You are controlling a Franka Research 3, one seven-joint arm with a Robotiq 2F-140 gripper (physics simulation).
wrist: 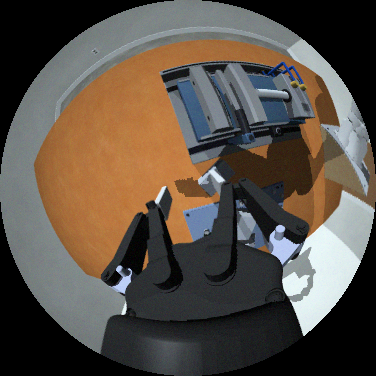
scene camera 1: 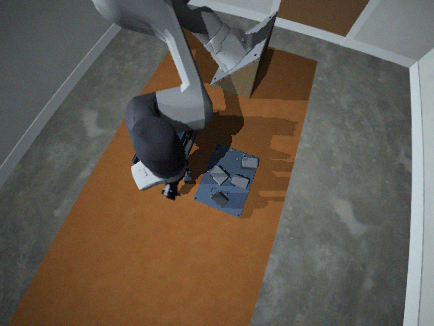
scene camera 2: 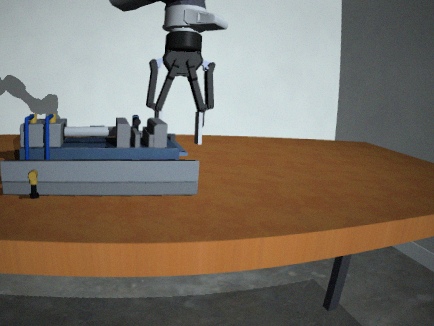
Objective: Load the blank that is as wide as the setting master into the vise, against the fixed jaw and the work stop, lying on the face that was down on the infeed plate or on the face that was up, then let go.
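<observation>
My gripper (scene camera 1: 179, 183) (scene camera 2: 178, 125) (wrist: 189, 185) is open and empty, pointing down. In the wrist view its right fingertip overlaps a grey block (wrist: 226, 170) lying on the table between vise and infeed plate; contact cannot be told. The blue infeed plate (scene camera 1: 231, 205) (wrist: 194, 219) carries several grey blocks, such as one at the back right (scene camera 1: 250, 162) and one at the front (scene camera 1: 220, 199). Which matches the master's width cannot be told. The vise has a fixed jaw (scene camera 2: 158, 133) (wrist: 206, 97), a moving jaw (scene camera 2: 122, 133) (wrist: 244, 92) and a dark stop arm (wrist: 241, 119).
The vise's grey base (scene camera 2: 100, 175) stands on the orange table (scene camera 1: 150, 260) (scene camera 2: 300, 185) (wrist: 105, 150). A white rod (scene camera 2: 86, 131) (wrist: 272, 93) runs to the moving jaw from a block with blue hoses (scene camera 2: 48, 137) (wrist: 284, 67). The arm hides most of the vise in scene camera 1.
</observation>
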